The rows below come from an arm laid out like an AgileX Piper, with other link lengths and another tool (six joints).
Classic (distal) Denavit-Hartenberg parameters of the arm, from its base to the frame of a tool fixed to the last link. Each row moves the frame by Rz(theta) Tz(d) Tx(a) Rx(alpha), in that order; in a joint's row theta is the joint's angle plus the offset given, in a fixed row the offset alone. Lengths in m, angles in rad.
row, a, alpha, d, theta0
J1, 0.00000, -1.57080, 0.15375, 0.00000
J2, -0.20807, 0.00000, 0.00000, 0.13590
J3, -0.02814, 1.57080, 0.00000, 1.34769
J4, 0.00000, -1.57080, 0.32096, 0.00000
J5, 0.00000, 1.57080, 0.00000, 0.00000
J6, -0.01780, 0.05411, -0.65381, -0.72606
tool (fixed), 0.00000, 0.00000, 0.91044, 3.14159
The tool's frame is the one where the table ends.
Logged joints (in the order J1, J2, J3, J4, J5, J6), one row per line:
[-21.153 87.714 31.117 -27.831 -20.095 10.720]
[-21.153 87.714 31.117 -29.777 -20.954 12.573]
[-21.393 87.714 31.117 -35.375 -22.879 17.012]
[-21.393 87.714 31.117 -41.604 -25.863 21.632]
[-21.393 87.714 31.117 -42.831 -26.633 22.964]
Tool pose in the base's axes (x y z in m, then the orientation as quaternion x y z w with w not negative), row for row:
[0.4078 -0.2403 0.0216 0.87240 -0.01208 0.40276 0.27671]
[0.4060 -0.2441 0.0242 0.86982 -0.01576 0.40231 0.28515]
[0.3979 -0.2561 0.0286 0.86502 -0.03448 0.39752 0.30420]
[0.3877 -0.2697 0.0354 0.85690 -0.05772 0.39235 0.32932]
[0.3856 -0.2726 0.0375 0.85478 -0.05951 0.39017 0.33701]
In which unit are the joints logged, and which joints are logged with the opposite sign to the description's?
The joints are logged in degrees. Opposite sign: J3, J4, J6.
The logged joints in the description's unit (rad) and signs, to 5 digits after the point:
[-0.36919 1.53090 -0.54309 0.48574 -0.35072 -0.18710]
[-0.36919 1.53090 -0.54309 0.51971 -0.36572 -0.21944]
[-0.37338 1.53090 -0.54309 0.61741 -0.39931 -0.29692]
[-0.37338 1.53090 -0.54309 0.72613 -0.45139 -0.37755]
[-0.37338 1.53090 -0.54309 0.74754 -0.46483 -0.40080]

